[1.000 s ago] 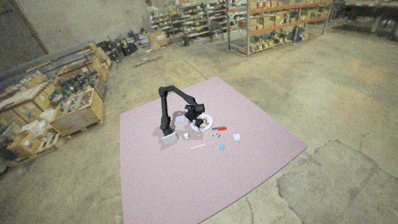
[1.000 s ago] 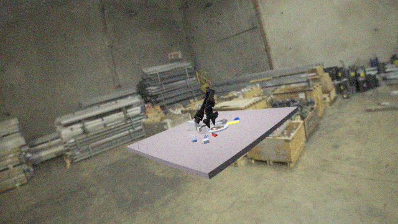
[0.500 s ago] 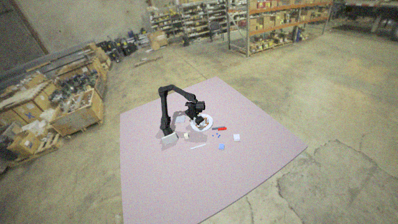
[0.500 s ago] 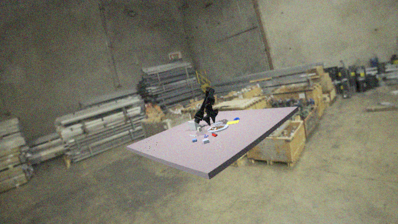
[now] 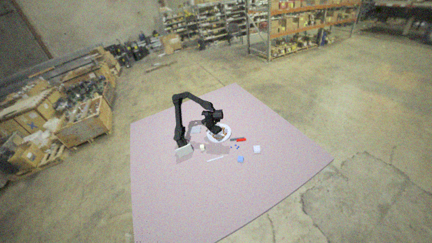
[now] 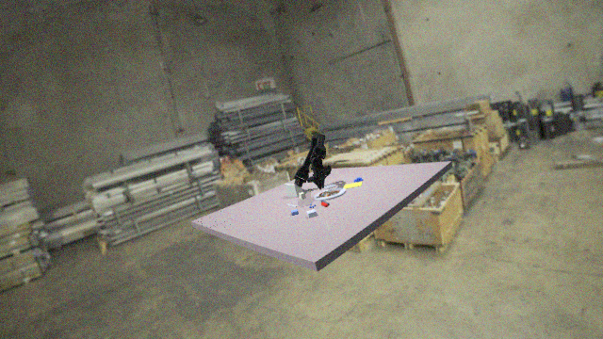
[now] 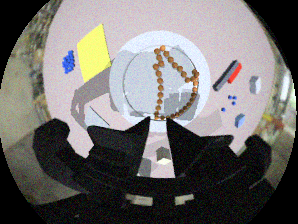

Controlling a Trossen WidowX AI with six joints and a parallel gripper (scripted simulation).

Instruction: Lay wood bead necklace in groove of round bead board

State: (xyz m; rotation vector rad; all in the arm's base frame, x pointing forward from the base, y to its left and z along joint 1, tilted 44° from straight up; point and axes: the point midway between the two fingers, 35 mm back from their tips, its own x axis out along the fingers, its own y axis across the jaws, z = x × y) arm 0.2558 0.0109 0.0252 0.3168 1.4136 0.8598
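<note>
The cream cube lies 120 mm behind my gripper tip, 80 mm to the right of it and 20 mm below it. From my gripper tip the other things lie so: red-handled tool: 170 mm ahead, 130 mm to the right, 40 mm below; grey plate: 120 mm behind, 150 mm to the left, 40 mm below; yellow sheet: 70 mm ahead, 200 mm to the left, 40 mm below.
</note>
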